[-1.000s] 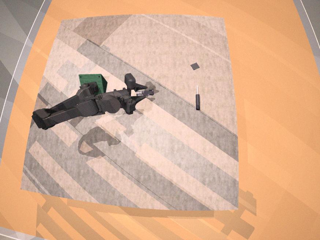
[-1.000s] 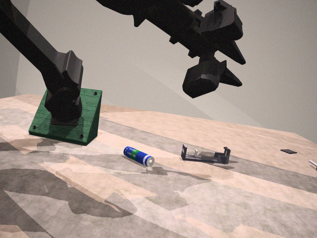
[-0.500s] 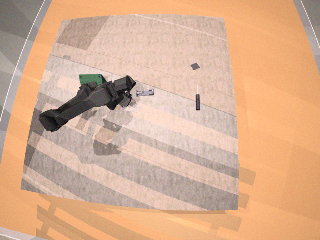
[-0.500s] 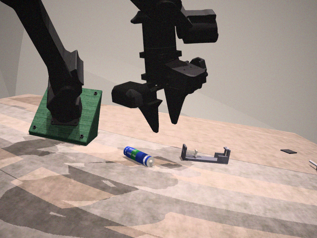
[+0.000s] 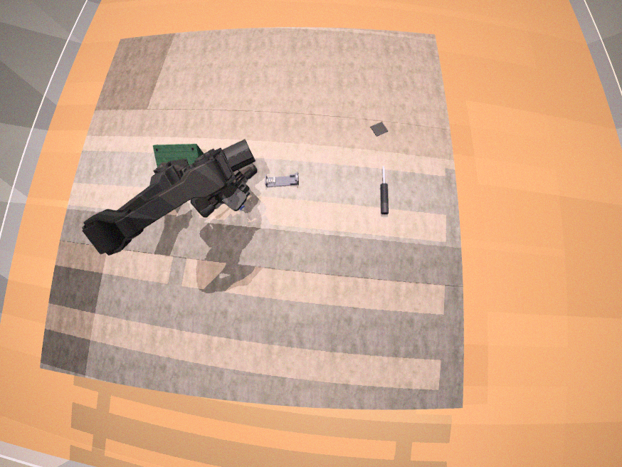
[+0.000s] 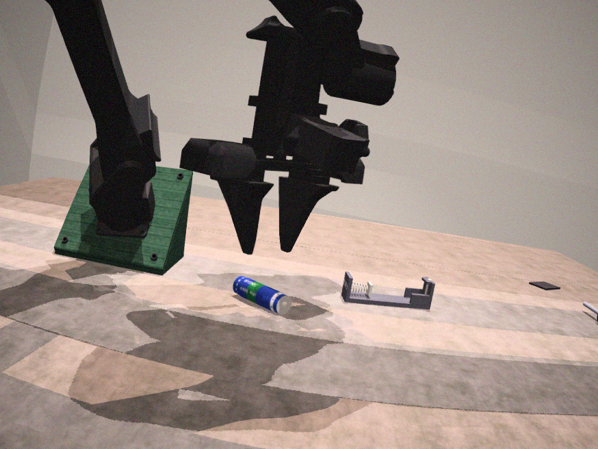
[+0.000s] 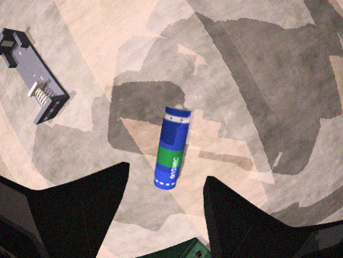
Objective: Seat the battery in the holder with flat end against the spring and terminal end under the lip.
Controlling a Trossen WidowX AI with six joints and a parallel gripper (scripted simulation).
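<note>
My gripper tip is 4 cm above the battery. Round my gripper tip: black screwdriver (44 cm ahead, 4 cm below, 2 cm to the left); then dark flat square (45 cm ahead, 23 cm to the left, 5 cm below).
</note>
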